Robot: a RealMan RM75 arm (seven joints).
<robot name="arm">
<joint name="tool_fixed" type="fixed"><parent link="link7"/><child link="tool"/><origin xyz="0 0 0" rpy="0 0 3.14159"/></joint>
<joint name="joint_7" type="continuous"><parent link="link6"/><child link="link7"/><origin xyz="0 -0.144 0" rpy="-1.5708 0 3.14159"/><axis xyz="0 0 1"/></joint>
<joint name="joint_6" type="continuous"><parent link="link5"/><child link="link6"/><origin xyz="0 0 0" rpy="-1.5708 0 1.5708"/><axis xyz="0 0 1"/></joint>
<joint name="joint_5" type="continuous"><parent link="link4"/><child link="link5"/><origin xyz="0 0.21 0" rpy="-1.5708 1.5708 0"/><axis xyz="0 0 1"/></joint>
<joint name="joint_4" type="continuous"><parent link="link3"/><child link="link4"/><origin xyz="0 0 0" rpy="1.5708 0 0"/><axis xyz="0 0 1"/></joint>
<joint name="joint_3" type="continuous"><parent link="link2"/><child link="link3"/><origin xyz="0 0.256 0" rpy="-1.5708 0 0"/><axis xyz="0 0 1"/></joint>
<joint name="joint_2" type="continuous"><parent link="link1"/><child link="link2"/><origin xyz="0 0 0" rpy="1.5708 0 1.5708"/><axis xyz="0 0 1"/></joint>
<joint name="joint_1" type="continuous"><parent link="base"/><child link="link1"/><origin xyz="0 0 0.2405" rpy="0 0 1.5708"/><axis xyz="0 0 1"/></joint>
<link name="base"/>
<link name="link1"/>
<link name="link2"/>
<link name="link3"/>
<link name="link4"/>
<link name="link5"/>
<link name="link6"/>
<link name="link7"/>
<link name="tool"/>
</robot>
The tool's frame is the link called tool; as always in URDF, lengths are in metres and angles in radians. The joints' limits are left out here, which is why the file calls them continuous.
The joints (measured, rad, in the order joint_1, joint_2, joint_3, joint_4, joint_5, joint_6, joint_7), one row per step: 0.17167, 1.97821, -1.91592, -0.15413, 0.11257, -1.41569, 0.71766; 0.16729, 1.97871, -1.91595, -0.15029, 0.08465, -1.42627, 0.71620; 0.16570, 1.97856, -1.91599, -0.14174, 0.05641, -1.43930, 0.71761; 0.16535, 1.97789, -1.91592, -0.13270, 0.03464, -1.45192, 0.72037; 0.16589, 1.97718, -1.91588, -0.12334, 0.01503, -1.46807, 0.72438; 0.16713, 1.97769, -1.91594, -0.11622, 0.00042, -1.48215, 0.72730; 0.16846, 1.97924, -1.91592, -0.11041, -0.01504, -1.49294, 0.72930; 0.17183, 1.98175, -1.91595, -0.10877, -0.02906, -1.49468, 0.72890; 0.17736, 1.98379, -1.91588, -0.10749, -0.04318, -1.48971, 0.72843; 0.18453, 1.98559, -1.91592, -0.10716, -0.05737, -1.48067, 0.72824; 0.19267, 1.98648, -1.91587, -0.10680, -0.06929, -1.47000, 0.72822; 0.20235, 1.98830, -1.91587, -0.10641, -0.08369, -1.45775, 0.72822; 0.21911, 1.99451, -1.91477, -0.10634, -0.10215, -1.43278, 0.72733
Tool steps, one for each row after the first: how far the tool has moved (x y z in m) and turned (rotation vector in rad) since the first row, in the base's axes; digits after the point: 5 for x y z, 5 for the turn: -0.00101, -0.00373, -0.00312, -0.02095, -0.00724, 0.01425; -0.00181, -0.00732, -0.00588, -0.04367, -0.01309, 0.02878; -0.00229, -0.01027, -0.00762, -0.06158, -0.01625, 0.04041; -0.00324, -0.01298, -0.00887, -0.07712, -0.01628, 0.05437; -0.00460, -0.01485, -0.01010, -0.08842, -0.01446, 0.06727; -0.00611, -0.01652, -0.01202, -0.10105, -0.01312, 0.07905; -0.00793, -0.01653, -0.01465, -0.11349, -0.01447, 0.08867; -0.00933, -0.01554, -0.01747, -0.12788, -0.01886, 0.09493; -0.01072, -0.01373, -0.02045, -0.14340, -0.02472, 0.10013; -0.01180, -0.01138, -0.02285, -0.15721, -0.03166, 0.10378; -0.01334, -0.00869, -0.02601, -0.17374, -0.03932, 0.10876; -0.01615, -0.00358, -0.03194, -0.19667, -0.05040, 0.11214
